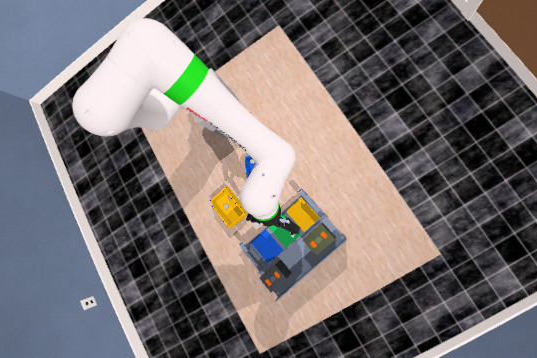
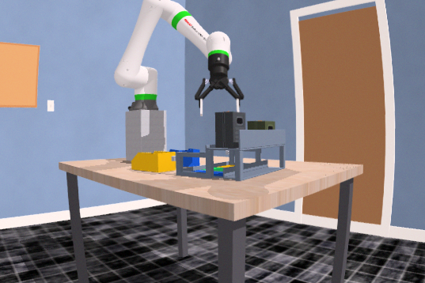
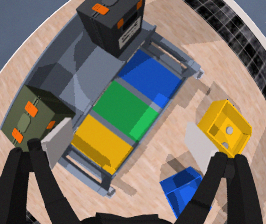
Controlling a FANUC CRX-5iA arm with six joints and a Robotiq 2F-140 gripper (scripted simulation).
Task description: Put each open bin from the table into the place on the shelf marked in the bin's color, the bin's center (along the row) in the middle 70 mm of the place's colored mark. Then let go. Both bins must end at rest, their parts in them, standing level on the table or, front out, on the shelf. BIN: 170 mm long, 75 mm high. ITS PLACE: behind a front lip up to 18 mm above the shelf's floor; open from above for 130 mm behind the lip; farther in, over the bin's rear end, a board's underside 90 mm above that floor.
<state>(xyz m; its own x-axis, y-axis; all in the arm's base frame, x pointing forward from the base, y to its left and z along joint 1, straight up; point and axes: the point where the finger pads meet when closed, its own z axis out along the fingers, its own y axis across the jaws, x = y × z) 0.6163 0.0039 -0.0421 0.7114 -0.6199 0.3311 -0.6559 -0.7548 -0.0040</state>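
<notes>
Now: hand 280 mm past the blue bin, 10 mm to the right of it and 200 mm above it. The rest, counted from my hand: yellow bin: 200 mm behind, 200 mm to the right, 200 mm below; then dark box: 170 mm ahead, 100 mm to the right, 70 mm below.
</notes>
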